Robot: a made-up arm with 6 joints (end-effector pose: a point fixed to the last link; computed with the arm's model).
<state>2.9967 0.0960 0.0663 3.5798 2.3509 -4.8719</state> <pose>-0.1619 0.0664 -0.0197 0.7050 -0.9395 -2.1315</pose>
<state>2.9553 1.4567 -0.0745 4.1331 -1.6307 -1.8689</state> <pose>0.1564 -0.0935 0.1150 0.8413 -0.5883 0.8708</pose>
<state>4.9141 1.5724 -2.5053 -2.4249 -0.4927 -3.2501</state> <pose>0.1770 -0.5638 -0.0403 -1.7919 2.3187 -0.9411</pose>
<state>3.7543 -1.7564 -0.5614 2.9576 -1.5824 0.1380</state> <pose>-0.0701 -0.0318 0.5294 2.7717 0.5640 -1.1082</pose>
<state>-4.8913 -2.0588 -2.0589 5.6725 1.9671 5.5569</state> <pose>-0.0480 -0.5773 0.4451 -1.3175 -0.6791 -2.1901</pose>
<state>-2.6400 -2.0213 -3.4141 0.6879 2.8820 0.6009</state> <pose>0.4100 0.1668 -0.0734 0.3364 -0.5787 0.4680</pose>
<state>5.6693 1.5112 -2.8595 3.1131 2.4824 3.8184</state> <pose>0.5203 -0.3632 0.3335 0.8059 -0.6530 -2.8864</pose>
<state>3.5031 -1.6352 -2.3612 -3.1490 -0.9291 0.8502</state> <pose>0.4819 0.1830 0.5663 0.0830 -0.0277 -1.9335</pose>
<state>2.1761 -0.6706 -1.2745 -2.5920 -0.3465 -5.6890</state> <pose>-0.2431 0.2731 0.6267 1.1673 -1.6154 -2.1202</pose>
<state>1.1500 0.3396 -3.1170 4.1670 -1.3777 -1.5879</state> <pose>0.0053 0.1989 0.8057 -1.5978 -0.2271 0.6765</pose>
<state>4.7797 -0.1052 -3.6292 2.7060 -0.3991 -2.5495</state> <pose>-0.0555 0.2728 0.8363 -0.3161 0.0706 1.8303</pose>
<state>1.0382 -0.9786 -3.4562 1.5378 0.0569 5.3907</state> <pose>-0.2878 -0.6013 0.4318 1.3869 0.2220 -1.2709</pose>
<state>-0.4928 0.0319 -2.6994 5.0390 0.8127 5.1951</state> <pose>0.1711 -0.1077 0.9621 1.0364 0.1028 0.1031</pose>
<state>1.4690 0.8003 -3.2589 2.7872 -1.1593 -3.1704</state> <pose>0.0753 0.4050 0.6871 -1.6285 -1.3603 -1.5154</pose>
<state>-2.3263 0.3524 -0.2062 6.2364 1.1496 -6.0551</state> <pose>-0.0500 -0.0499 -0.1160 -0.6008 1.8171 0.7451</pose>
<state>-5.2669 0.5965 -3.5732 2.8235 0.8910 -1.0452</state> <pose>0.0465 0.0885 0.9398 0.5336 -0.5110 -0.3085</pose>
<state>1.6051 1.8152 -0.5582 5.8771 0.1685 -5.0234</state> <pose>-0.0090 -0.2901 -0.1216 1.6104 0.6835 -0.4409</pose>
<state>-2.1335 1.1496 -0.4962 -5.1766 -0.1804 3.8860</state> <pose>-0.0454 0.0541 -0.1845 -2.3567 0.9809 0.0958</pose>
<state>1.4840 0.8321 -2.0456 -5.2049 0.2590 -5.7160</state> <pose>0.0955 0.6936 0.2789 -2.0462 0.0092 0.2170</pose>
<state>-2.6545 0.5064 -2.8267 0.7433 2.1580 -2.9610</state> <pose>-0.3475 -0.2607 0.7246 2.3520 0.9696 0.0587</pose>
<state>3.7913 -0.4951 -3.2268 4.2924 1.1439 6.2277</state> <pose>0.3305 0.3041 0.8114 -1.2345 -0.8192 -0.8353</pose>
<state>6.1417 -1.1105 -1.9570 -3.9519 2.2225 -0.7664</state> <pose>-0.2717 0.1122 0.8214 -0.2460 -2.3084 -0.8853</pose>
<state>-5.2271 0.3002 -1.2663 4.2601 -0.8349 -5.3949</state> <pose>0.1614 0.4684 0.2123 -0.6796 -2.2968 -0.7393</pose>
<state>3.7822 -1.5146 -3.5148 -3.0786 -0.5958 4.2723</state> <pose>0.5067 0.3702 0.1489 0.4235 1.3959 1.5120</pose>
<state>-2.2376 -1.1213 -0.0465 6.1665 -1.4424 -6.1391</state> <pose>-0.1660 -0.2272 0.3842 0.3201 -0.4710 1.0373</pose>
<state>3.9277 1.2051 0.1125 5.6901 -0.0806 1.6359</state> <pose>0.2220 0.1684 0.0092 0.3011 2.0567 1.1610</pose>
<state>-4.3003 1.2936 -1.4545 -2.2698 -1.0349 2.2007</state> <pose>-0.1857 0.2346 -0.1434 -1.3572 -2.4224 1.4035</pose>
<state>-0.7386 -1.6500 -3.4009 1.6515 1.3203 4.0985</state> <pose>-0.4332 0.4769 0.0035 -1.4400 0.9556 0.0876</pose>
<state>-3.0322 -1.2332 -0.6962 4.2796 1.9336 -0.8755</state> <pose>-0.2385 0.0614 0.6453 0.0193 1.6369 1.9438</pose>
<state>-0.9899 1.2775 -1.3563 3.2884 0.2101 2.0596</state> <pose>0.1607 -0.2330 -0.2488 2.8809 -0.0806 0.2010</pose>
